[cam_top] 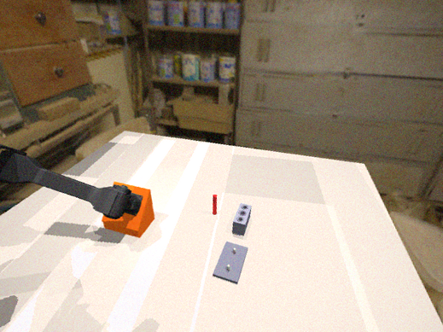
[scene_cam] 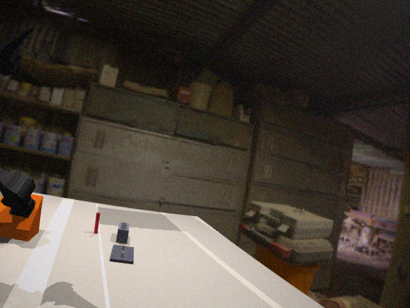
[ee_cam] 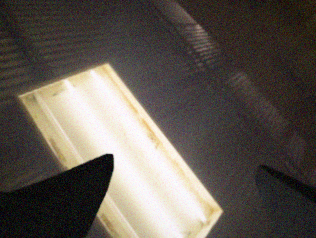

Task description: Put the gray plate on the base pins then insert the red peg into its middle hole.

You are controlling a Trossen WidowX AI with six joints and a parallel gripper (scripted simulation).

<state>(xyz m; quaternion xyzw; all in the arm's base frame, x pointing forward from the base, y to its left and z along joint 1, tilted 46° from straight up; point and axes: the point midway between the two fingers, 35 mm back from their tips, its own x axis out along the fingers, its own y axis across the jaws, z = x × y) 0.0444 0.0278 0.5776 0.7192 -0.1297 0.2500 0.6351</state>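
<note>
Now: the gray plate 250 mm ahead of my gripper tip, 530 mm to the left of it and 490 mm below it. From my gripper tip the other things lie so: red peg (140 mm ahead, 540 mm to the left, 490 mm below); then base (260 mm ahead, 370 mm to the left, 520 mm below).
</note>
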